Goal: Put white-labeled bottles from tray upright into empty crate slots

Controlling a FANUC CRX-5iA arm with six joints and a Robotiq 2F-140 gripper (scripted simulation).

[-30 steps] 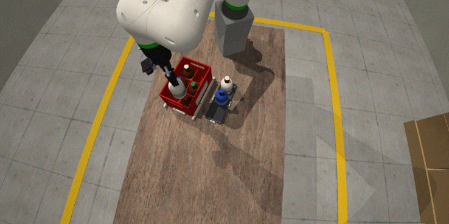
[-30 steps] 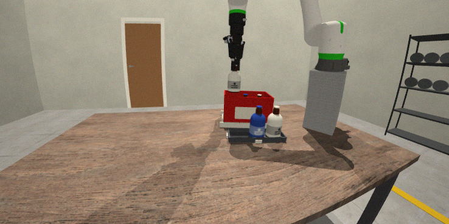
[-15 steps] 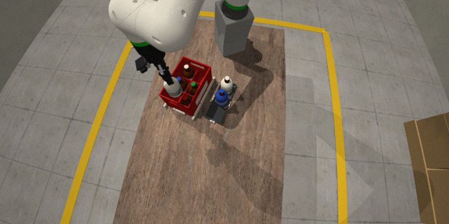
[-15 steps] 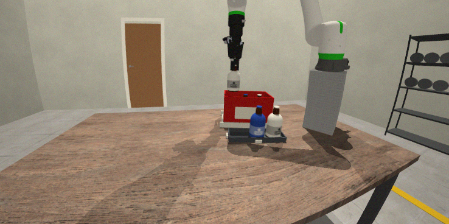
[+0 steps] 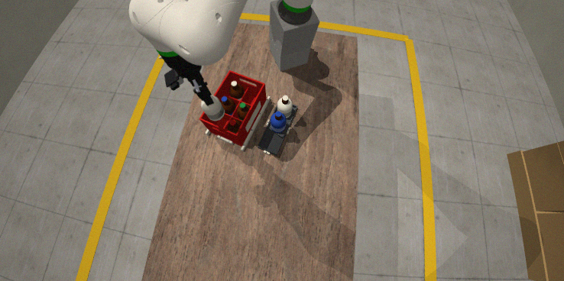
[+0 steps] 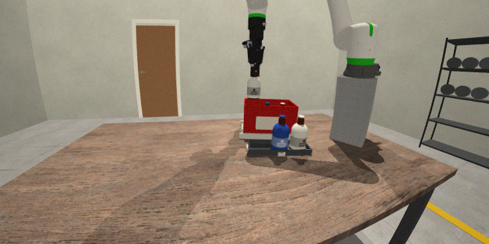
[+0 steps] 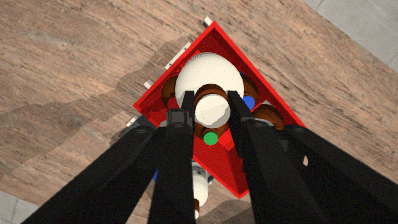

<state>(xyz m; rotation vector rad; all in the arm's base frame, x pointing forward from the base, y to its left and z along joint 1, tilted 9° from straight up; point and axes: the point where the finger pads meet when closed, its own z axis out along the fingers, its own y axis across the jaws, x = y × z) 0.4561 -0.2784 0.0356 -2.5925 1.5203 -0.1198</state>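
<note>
My hand is 7 cm past the red crate, 5 cm to the right of it and 26 cm above it. Also, from my hand: dark tray: 4 cm behind, 26 cm to the left, 33 cm below; blue-labeled bottle: 4 cm behind, 25 cm to the left, 26 cm below.
</note>
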